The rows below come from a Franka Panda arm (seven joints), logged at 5 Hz.
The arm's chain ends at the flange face. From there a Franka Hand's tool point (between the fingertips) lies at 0.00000 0.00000 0.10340 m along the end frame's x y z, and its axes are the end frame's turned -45 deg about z.
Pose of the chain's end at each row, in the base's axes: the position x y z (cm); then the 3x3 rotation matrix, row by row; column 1 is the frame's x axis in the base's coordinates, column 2 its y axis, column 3 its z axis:
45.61 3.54 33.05; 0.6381 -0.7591 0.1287; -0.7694 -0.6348 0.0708; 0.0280 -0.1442 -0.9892
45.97 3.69 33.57; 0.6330 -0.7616 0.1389; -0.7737 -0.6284 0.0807; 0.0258 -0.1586 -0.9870
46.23 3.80 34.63; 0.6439 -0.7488 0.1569; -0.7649 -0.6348 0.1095; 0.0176 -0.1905 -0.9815
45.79 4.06 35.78; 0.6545 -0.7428 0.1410; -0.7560 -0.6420 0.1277; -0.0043 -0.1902 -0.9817
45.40 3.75 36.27; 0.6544 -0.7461 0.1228; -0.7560 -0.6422 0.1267; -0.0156 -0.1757 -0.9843
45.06 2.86 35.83; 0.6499 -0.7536 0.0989; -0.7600 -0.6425 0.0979; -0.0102 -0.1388 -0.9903
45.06 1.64 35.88; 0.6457 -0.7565 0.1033; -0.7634 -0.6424 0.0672; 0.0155 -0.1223 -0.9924
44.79 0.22 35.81; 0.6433 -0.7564 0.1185; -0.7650 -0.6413 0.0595; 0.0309 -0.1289 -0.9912
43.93 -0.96 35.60; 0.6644 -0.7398 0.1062; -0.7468 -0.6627 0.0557; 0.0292 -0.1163 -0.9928
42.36 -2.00 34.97; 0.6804 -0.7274 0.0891; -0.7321 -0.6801 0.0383; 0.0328 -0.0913 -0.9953
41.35 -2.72 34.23; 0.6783 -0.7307 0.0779; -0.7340 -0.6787 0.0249; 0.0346 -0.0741 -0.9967
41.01 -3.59 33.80; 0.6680 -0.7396 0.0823; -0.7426 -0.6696 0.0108; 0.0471 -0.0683 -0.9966
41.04 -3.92 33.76; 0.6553 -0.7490 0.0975; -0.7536 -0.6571 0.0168; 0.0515 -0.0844 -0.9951
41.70 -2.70 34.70; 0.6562 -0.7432 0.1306; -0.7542 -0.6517 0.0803; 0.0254 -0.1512 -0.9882
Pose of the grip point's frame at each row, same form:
46.94 4.27 22.82; 0.9880 -0.0856 0.1287; -0.0952 -0.9929 0.0708; 0.1218 -0.0822 -0.9892
47.41 4.52 23.36; 0.9861 -0.0909 0.1389; -0.1027 -0.9914 0.0807; 0.1304 -0.0939 -0.9870
47.85 4.93 24.48; 0.9848 -0.0742 0.1569; -0.0920 -0.9897 0.1095; 0.1471 -0.1223 -0.9815
47.25 5.38 25.63; 0.9880 -0.0624 0.1410; -0.0806 -0.9885 0.1277; 0.1315 -0.1375 -0.9817
46.67 5.06 26.09; 0.9903 -0.0648 0.1228; -0.0805 -0.9887 0.1267; 0.1132 -0.1353 -0.9843
46.08 3.87 25.59; 0.9924 -0.0733 0.0989; -0.0831 -0.9917 0.0979; 0.0909 -0.1054 -0.9903
46.13 2.33 25.62; 0.9915 -0.0783 0.1033; -0.0856 -0.9941 0.0672; 0.0974 -0.0755 -0.9924
46.02 0.84 25.56; 0.9897 -0.0800 0.1185; -0.0875 -0.9944 0.0595; 0.1130 -0.0693 -0.9912
45.03 -0.38 25.33; 0.9929 -0.0533 0.1062; -0.0595 -0.9967 0.0557; 0.1029 -0.0616 -0.9928
43.28 -1.60 24.68; 0.9955 -0.0332 0.0891; -0.0368 -0.9986 0.0383; 0.0878 -0.0414 -0.9953
42.16 -2.46 23.92; 0.9963 -0.0371 0.0779; -0.0391 -0.9989 0.0249; 0.0769 -0.0279 -0.9967
41.86 -3.48 23.50; 0.9953 -0.0506 0.0823; -0.0516 -0.9986 0.0108; 0.0816 -0.0150 -0.9966
42.05 -3.75 23.47; 0.9930 -0.0663 0.0975; -0.0682 -0.9975 0.0168; 0.0961 -0.0233 -0.9951
43.05 -1.87 24.48; 0.9895 -0.0615 0.1306; -0.0725 -0.9941 0.0803; 0.1249 -0.0890 -0.9882

